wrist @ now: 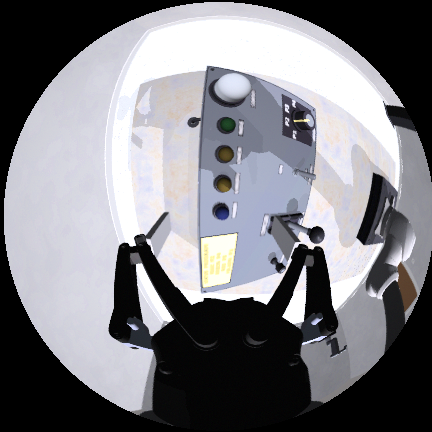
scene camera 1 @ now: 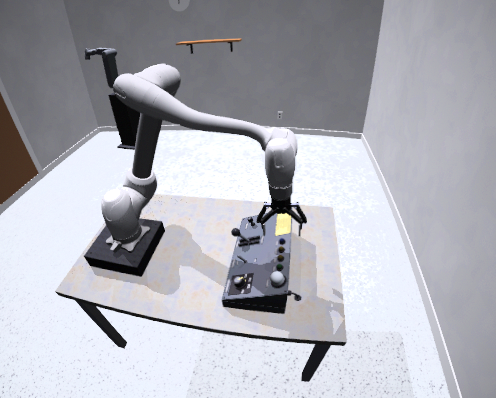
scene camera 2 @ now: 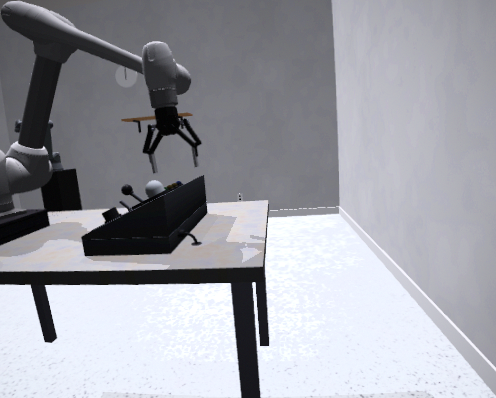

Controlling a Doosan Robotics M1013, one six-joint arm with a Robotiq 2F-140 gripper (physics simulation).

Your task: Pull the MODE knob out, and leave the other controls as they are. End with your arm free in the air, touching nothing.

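Frame: origin at the arm's base, x down, y back, z left, level; centimetres.
Seen in the pictures: gripper, fingertip midpoint: (wrist: 221,222) (scene camera 1: 281,233) (scene camera 2: 176,169); arm's base at its link origin: (wrist: 383,218) (scene camera 1: 128,236).
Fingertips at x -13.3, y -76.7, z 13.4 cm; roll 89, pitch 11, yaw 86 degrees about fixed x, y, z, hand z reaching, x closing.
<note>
Pixels of each thing's top centre, then the offset from my fingertips to it. "*": a spot on its surface instead.
- stem at a spot on its surface: (wrist: 276,264) (scene camera 1: 252,221) * dz +13.6, dx +9.8, dy +17.7 cm
- rotary selector at its top centre: (wrist: 309,118) (scene camera 2: 109,207) (scene camera 1: 238,278) dz -21.6, dx +8.2, dy +11.9 cm
- ball-ended lever at its top centre: (wrist: 320,239) (scene camera 2: 126,184) (scene camera 1: 235,229) dz +1.1, dx +4.4, dy +21.7 cm
- toggle at its top centre: (wrist: 309,175) (scene camera 1: 241,255) dz -9.9, dx +8.1, dy +14.9 cm
- white dome at a spot on its surface: (wrist: 233,87) * dz -18.5, dx +1.5, dy -2.8 cm
- yellow label at a spot on its surface: (wrist: 218,260) (scene camera 1: 283,224) * dz +12.1, dx +6.1, dy +1.9 cm
- small hooked part at a spot on its surface: (wrist: 193,122) (scene camera 2: 195,241) (scene camera 1: 297,296) * dz -15.5, dx +20.4, dy -11.9 cm
The control panel (scene camera 1: 260,270) (scene camera 2: 185,207) (wrist: 260,185) stands on the table. No label that reads MODE can be made out. A small dark knob on a stem (scene camera 1: 251,220) (wrist: 276,264) stands at the panel's far end, beside the lever; how far out it sits cannot be told. A rotary selector (scene camera 1: 240,281) (wrist: 303,120) with a pale line sits near P1 to P4 marks. My gripper (scene camera 1: 282,231) (scene camera 2: 175,169) (wrist: 221,222) is open and empty, above the far part of the panel, apart from it.
The panel also bears a ball-ended lever (scene camera 1: 236,232) (scene camera 2: 127,189) (wrist: 316,234), a toggle (scene camera 1: 242,259) (wrist: 305,174), a white dome (scene camera 1: 277,278) (scene camera 2: 155,188) (wrist: 233,87), coloured buttons and a yellow label (scene camera 1: 283,224) (wrist: 218,260). A small hooked part (scene camera 1: 298,297) (scene camera 2: 196,243) (wrist: 193,122) sticks out from its side.
</note>
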